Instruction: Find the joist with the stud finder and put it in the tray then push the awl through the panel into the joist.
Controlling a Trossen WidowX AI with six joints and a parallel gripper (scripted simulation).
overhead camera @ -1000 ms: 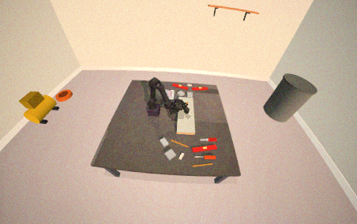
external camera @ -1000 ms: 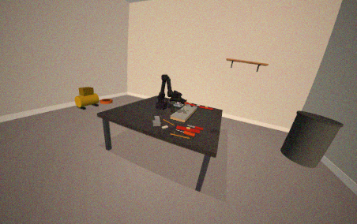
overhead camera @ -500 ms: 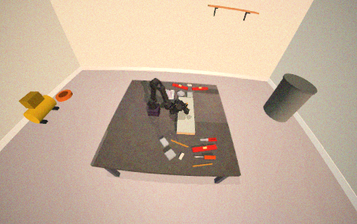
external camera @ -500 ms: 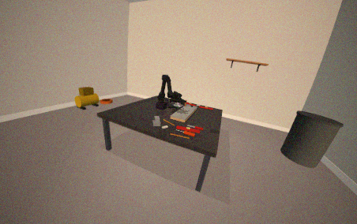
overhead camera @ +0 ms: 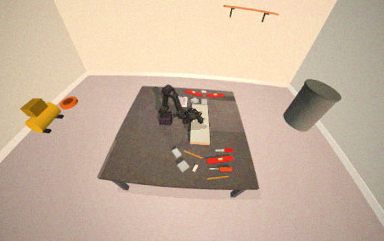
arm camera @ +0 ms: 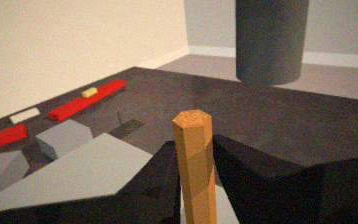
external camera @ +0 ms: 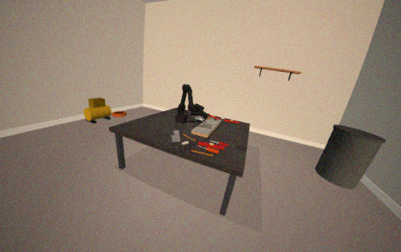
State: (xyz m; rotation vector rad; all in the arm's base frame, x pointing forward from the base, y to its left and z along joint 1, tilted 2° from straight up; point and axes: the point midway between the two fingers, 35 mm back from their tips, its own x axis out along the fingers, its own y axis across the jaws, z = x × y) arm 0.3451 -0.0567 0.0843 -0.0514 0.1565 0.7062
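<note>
Now: the awl 60 mm below my gripper tip. From my gripper tip the other things lie so: white tray: 350 mm to the left, 190 mm behind, 150 mm below; stud finder: 370 mm to the left, 190 mm behind, 120 mm below.
</note>
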